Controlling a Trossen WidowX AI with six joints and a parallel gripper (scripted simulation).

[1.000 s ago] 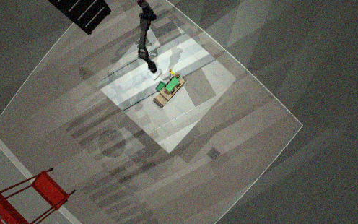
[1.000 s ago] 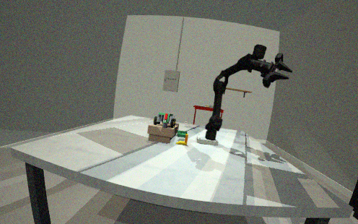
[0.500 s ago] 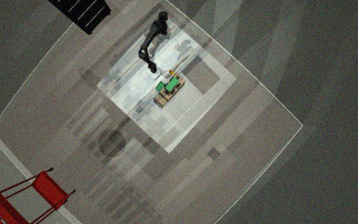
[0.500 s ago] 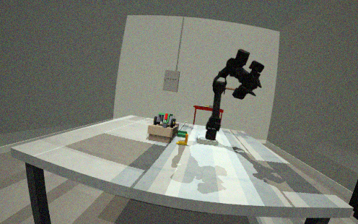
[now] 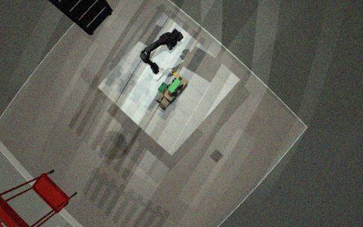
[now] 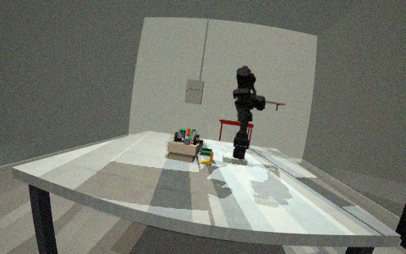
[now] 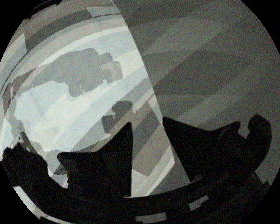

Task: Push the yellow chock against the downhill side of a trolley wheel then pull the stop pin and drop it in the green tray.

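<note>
Now: the yellow chock 11 cm ahead of my gripper tip, 24 cm to the right of it and 22 cm below it. Round my gripper tip: green trolley (24 cm ahead, 37 cm to the right, 13 cm below); red-headed stop pin (23 cm ahead, 26 cm to the right, 11 cm below); tan ramp (24 cm ahead, 37 cm to the right, 20 cm below).
</note>
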